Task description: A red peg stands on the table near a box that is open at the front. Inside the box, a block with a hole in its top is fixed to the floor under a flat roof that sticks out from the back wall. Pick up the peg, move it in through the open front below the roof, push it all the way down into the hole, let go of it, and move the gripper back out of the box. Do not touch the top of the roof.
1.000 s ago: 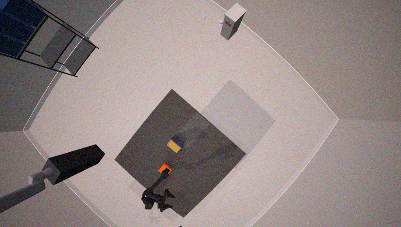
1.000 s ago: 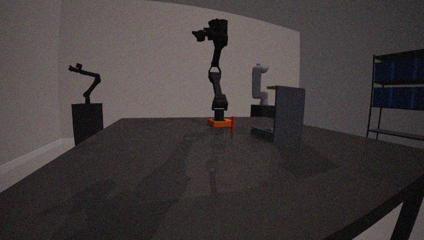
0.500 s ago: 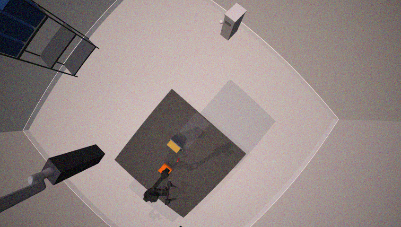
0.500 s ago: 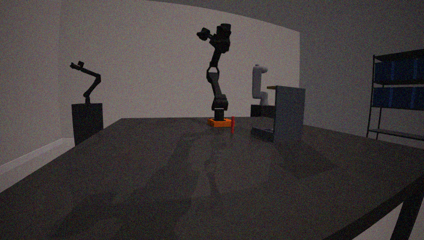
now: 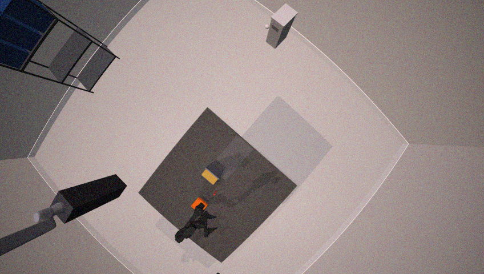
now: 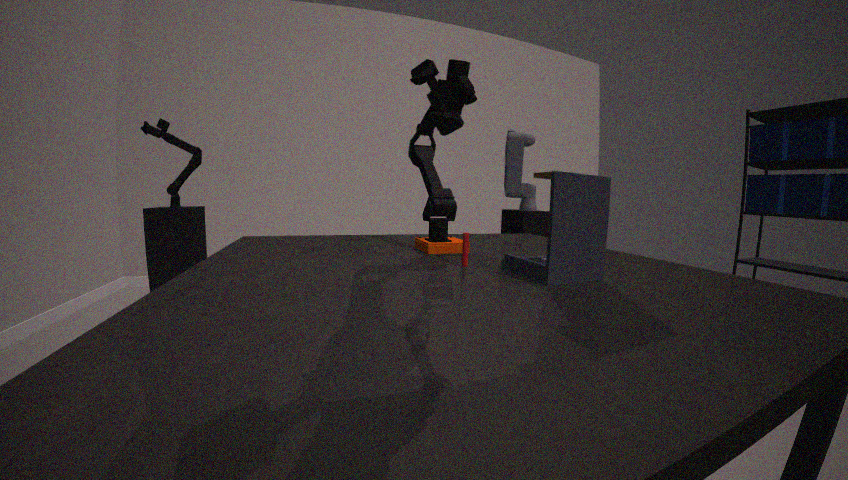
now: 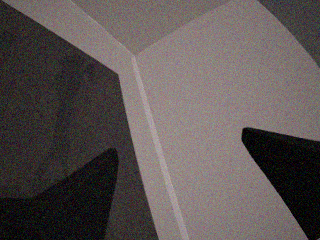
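Now: gripper tip 10 mm short of the red peg, 120 mm to the right of it and 350 mm above it. From my gripper tip the other things lie so: yellow roof: 180 mm ahead, 280 mm to the left, 180 mm below.
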